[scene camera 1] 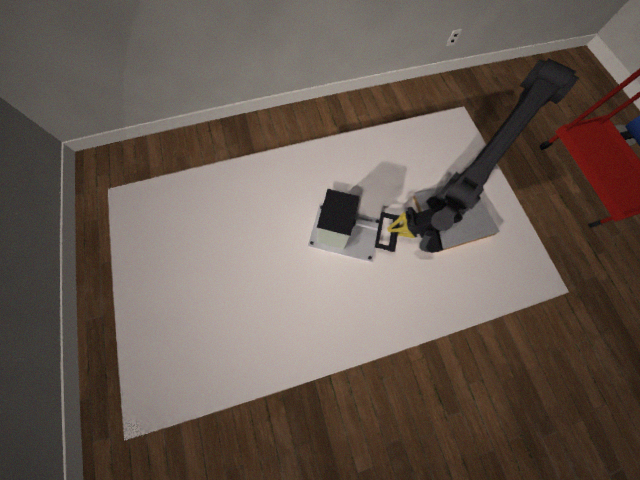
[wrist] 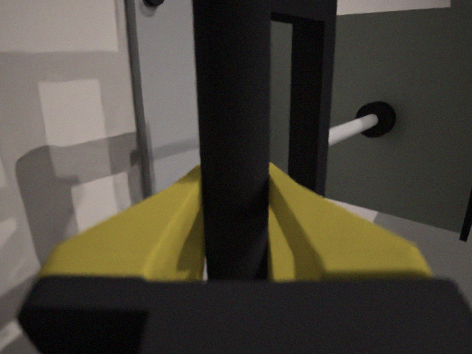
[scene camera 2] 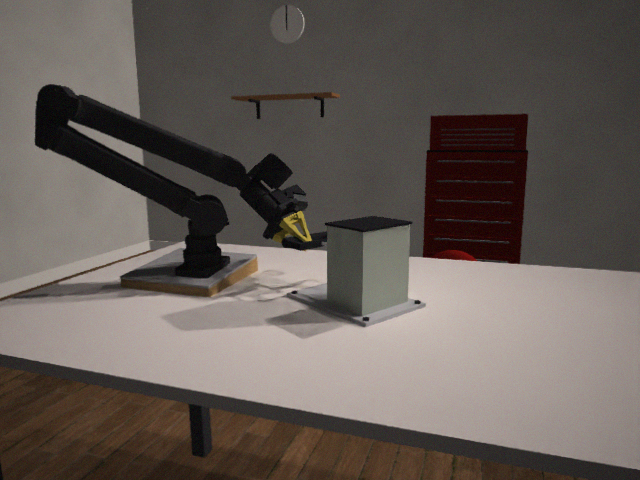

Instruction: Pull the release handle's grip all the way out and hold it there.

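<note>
The release handle's grip [scene camera 1: 385,248] [scene camera 2: 305,243] [wrist: 234,100] is a black rectangular frame. It stands out from the side of a pale green box [scene camera 1: 333,238] [scene camera 2: 346,268] [wrist: 400,55] with a black top. A light rod [scene camera 1: 368,224] [wrist: 352,129] shows between the grip and a black collar [wrist: 376,119] on the box's face. My gripper [scene camera 1: 391,228] [scene camera 2: 309,237] [wrist: 235,176] is shut on the grip's outer bar, with a yellow finger on each side of it. The finger tips lie against the bar in the wrist view. The rod is hidden in scene camera 2.
The box stands on a grey bolted plate [scene camera 1: 361,249] [scene camera 2: 385,315] [wrist: 165,70] on the white table [scene camera 1: 232,310] [scene camera 2: 465,361]. My arm's base block [scene camera 1: 478,227] [scene camera 2: 235,273] stands close beyond the grip. A red cart [scene camera 1: 599,160] and a red tool cabinet [scene camera 2: 475,191] are off the table.
</note>
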